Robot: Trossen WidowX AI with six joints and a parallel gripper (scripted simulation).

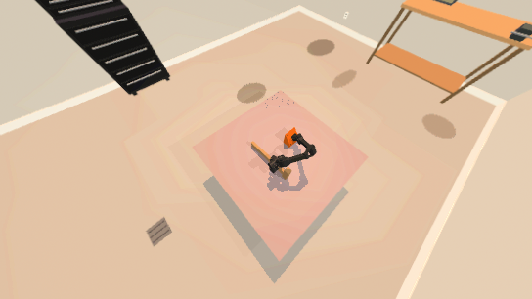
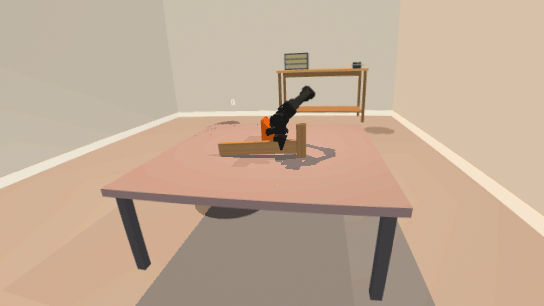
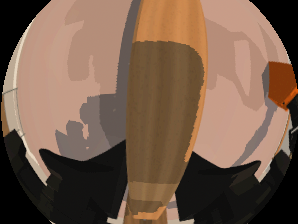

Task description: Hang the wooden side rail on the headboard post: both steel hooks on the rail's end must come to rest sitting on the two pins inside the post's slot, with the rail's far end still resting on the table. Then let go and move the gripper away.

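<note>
Right now the headboard post is 11 cm to the left of my gripper tip and 5 cm above it.
</note>
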